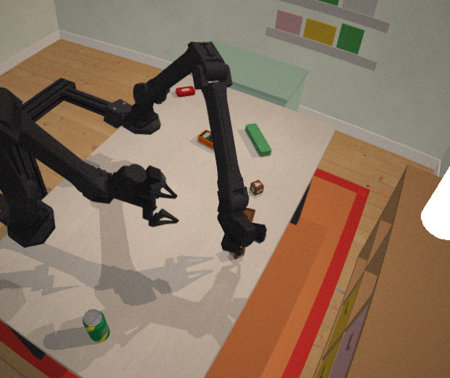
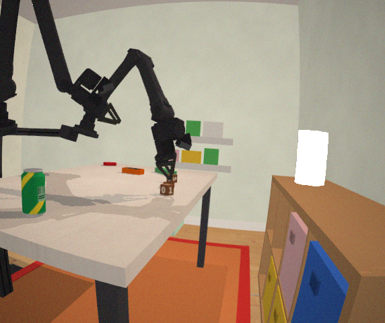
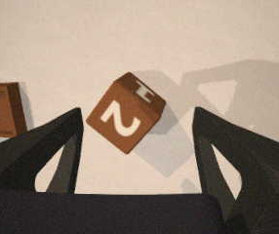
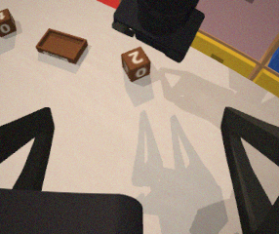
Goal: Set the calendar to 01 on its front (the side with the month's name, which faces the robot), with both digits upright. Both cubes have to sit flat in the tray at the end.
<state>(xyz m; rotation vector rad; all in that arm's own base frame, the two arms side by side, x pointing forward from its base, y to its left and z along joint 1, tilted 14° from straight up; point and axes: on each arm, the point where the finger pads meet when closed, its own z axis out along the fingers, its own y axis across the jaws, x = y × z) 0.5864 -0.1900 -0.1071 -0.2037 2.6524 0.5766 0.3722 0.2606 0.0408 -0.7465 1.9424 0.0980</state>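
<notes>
Right now the brown number cube is 6 cm below my left hand, 2 cm to the left of it and 2 cm behind it. Also, from my left hand: red item (78 cm to the left, 71 cm behind, 7 cm below); brown tray (17 cm to the left, 7 cm below, 6 cm behind); orange multimeter (49 cm to the left, 38 cm behind, 7 cm below).
</notes>
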